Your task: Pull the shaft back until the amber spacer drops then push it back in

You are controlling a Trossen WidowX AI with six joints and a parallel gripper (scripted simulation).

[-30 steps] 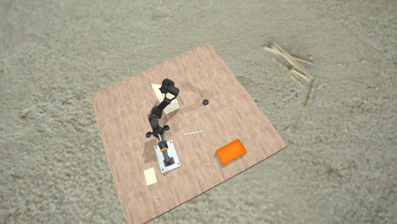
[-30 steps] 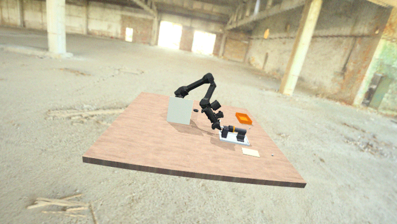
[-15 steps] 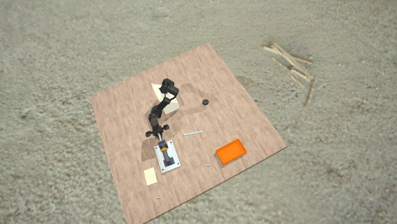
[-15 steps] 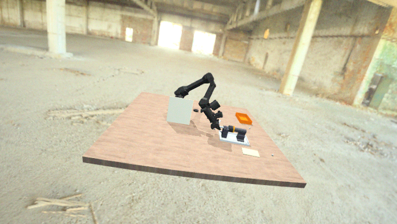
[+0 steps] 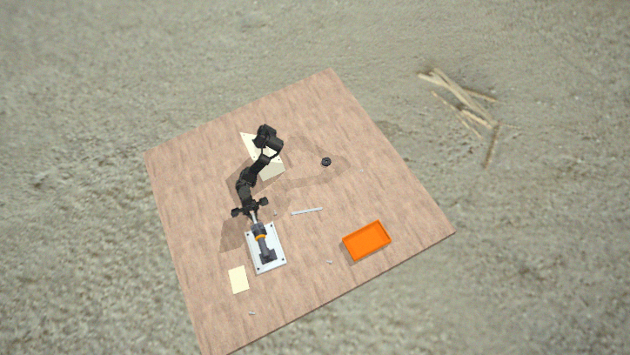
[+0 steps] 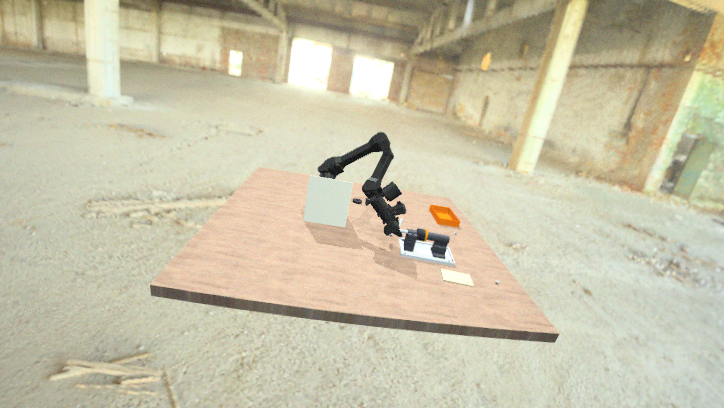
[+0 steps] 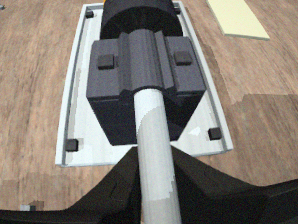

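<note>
Now: gripper tip 40 mm short of the shaft, 10 mm to the left of it and 20 mm below it. The rest, counted from my gripper tip: amber spacer (100 mm ahead, 20 mm to the right, 20 mm above); then dark spacer (60 mm ahead, 10 mm to the right, 20 mm above); then grey rod (70 mm ahead, 250 mm to the left, 50 mm below).
</note>
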